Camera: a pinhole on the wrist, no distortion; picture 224 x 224 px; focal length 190.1 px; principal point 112.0 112.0 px. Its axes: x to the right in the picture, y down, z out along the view. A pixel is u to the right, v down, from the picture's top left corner.
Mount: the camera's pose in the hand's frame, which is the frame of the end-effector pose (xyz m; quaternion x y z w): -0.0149 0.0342 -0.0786 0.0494 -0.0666 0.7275 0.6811
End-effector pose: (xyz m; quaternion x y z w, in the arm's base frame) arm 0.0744 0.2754 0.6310 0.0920 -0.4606 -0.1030 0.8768
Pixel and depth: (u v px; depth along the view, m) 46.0 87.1 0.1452
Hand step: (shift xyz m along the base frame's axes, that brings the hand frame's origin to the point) -0.0481 -0.0416 0.0258
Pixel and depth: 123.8 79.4 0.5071
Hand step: -0.3227 -0.0566 0.2841
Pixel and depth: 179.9 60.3 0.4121
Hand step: -0.2382 0.0694 0.2913
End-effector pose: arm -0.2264 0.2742 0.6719 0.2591 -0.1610 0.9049 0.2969
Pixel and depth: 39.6 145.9 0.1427
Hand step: 0.0742 -0.0070 0.0267
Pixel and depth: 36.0 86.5 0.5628
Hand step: 0.2909 0.0448 0.4343
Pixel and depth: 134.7 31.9 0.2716
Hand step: -0.0074 -0.0686 0.2090
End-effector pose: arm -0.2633 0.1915 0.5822 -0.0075 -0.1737 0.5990 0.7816
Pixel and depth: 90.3 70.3 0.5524
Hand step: -0.0032 -0.0278 0.4823
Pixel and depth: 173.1 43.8 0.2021
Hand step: -0.0915 0.0397 0.1230
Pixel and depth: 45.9 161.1 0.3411
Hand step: 0.0459 -0.1821 0.2268
